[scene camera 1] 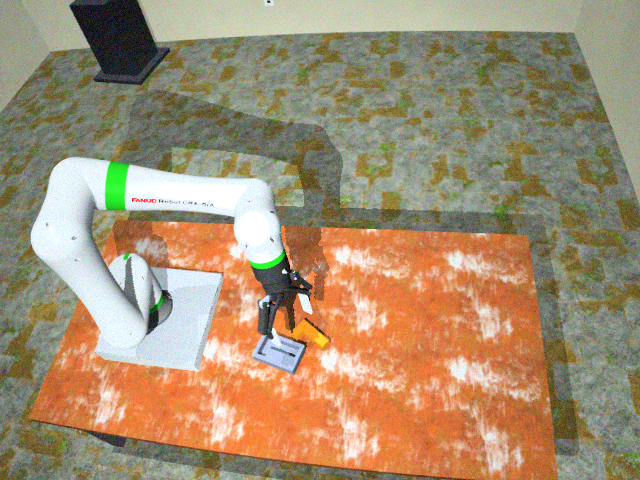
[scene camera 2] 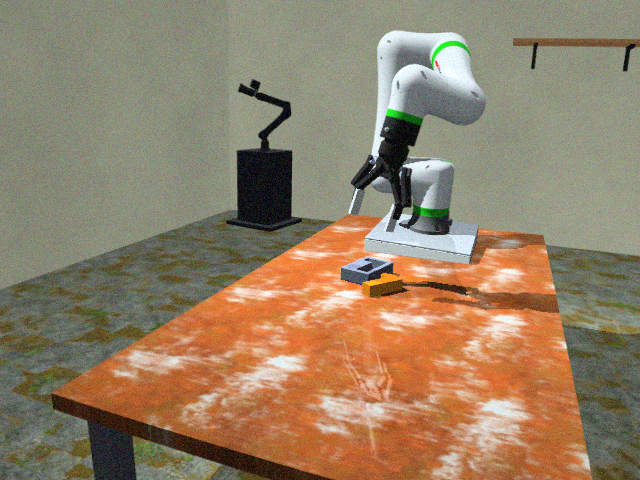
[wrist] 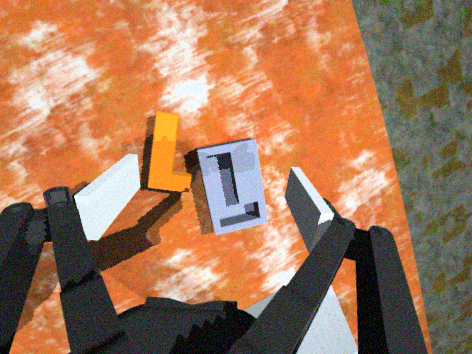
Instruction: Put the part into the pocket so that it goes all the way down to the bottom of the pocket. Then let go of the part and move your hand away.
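Frame: origin at the arm's base, x back, y right, z up, level; millimetres.
Seen in the pictures: gripper, fingertip midpoint: (scene camera 1: 292, 327) (scene camera 2: 370, 222) (wrist: 214, 176); arm's base at its link origin: (scene camera 1: 151, 308) (scene camera 2: 428, 228).
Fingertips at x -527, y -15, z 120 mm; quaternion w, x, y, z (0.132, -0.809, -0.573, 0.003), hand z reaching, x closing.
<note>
Offsets run from my fingertips to a thing's top centre. Level surfaces: height alone.
The orange L-shaped part {dx -16, dy -43, dz -143 mm} (scene camera 1: 312, 333) (scene camera 2: 382, 287) (wrist: 164, 155) lies flat on the table beside the grey-blue block, outside its pocket. In the wrist view its long bar runs up and down, and its short leg points right, toward the block. The block {dx +62, dy +29, dz -137 mm} (scene camera 1: 276, 363) (scene camera 2: 354, 275) (wrist: 214, 200) sits flat, with a pocket partly in dark shadow; the pocket's exact outline is hard to tell. My gripper (scene camera 1: 291, 321) (scene camera 2: 373, 212) (wrist: 214, 176) is wide open and empty, raised above the table. In the wrist view the part and block both appear between its fingers, well below them.
The robot's pale base plate (scene camera 1: 199, 320) (scene camera 2: 418, 250) stands on the orange-and-white table {dz -173 mm} (scene camera 1: 413, 413) (scene camera 2: 289, 413), on the base side of the block. A black pedestal (scene camera 1: 116, 38) (scene camera 2: 264, 186) stands on the floor beyond the table. A wall shelf (scene camera 2: 578, 42) is at upper right.
</note>
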